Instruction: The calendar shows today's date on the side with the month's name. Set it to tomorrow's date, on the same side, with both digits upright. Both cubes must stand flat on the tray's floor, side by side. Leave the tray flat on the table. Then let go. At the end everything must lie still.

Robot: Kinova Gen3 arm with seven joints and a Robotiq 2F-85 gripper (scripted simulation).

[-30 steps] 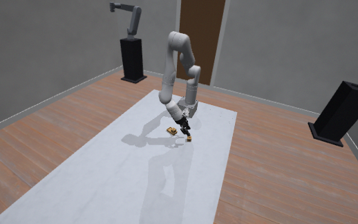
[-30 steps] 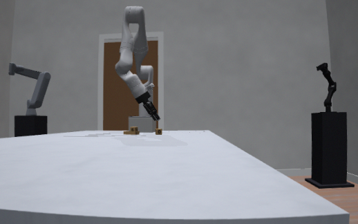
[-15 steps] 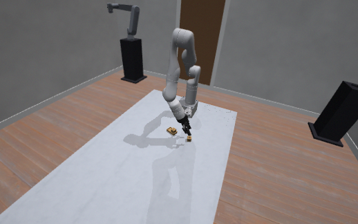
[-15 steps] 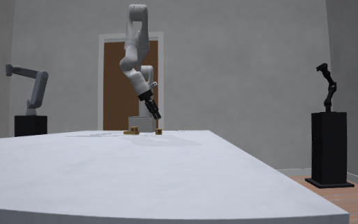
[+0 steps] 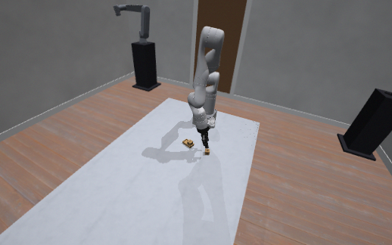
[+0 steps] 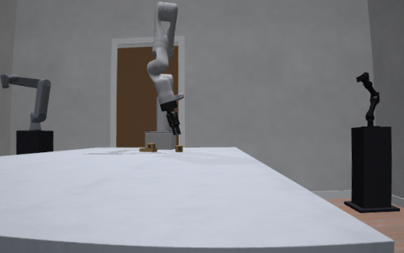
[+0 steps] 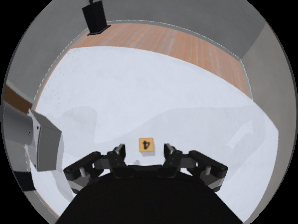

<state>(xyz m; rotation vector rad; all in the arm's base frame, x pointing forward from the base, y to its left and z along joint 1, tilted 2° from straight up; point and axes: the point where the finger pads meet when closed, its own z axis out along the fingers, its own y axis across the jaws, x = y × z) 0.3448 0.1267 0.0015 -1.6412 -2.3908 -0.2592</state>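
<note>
Now: the wooden digit cube 8 cm below my hand and 1 cm to the left of it. Also, from my hand: wooden calendar tray: 14 cm to the right, 8 cm below, 2 cm behind.
</note>
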